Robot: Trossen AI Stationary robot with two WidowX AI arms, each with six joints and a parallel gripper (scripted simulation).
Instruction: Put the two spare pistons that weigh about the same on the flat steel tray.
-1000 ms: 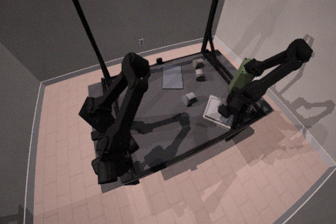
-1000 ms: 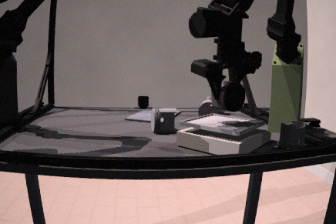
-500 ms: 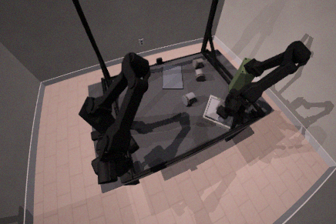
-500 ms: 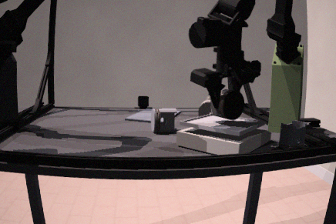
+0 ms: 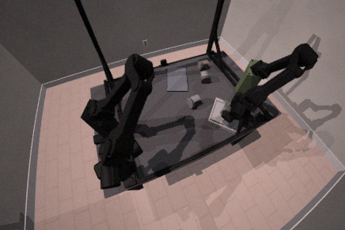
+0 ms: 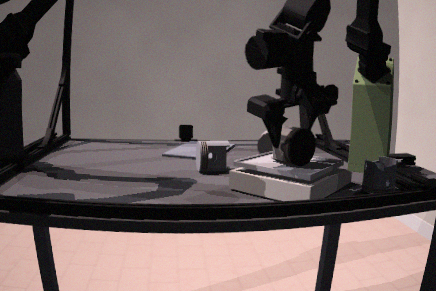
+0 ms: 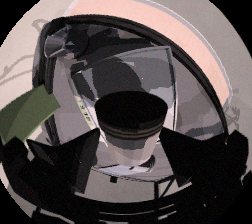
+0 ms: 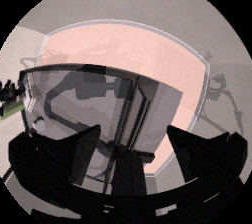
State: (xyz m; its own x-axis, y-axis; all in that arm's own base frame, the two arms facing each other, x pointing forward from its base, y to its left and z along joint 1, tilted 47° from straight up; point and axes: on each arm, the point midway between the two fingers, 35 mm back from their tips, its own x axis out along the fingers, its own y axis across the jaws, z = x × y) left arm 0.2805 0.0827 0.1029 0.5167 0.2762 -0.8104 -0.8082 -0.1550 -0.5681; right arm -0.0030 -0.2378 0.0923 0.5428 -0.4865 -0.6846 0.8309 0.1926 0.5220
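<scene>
My left hand is 80 mm above the white scale pan. Round my left hand: flat grey steel tray 420 mm behind, 170 mm to the right, 120 mm below; piston 460 mm behind, 90 mm below, 70 mm to the left.
</scene>
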